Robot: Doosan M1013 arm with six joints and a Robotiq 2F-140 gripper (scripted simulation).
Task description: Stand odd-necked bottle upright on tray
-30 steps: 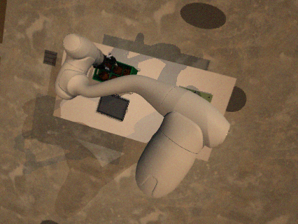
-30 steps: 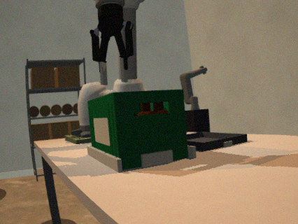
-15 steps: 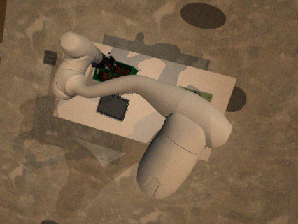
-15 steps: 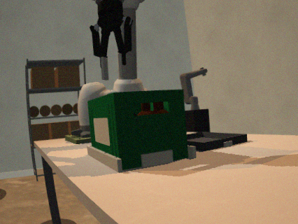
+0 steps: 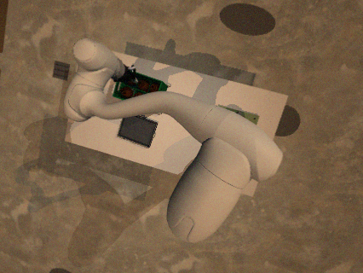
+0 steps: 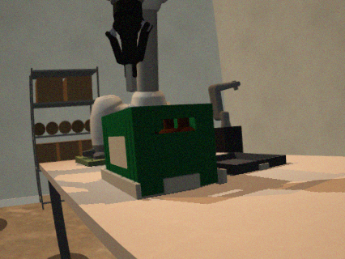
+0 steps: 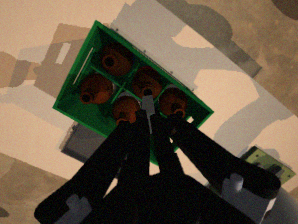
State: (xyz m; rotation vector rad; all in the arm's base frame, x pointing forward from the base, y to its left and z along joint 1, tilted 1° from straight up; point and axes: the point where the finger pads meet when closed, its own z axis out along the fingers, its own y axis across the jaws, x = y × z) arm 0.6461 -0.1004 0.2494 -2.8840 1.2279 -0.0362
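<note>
Now: the green crate 40 mm to the left of my hand and 170 mm below it. Also, from my hand: brown bottle (170 mm below); then dark tray (20 mm behind, 310 mm to the left, 250 mm below).
</note>
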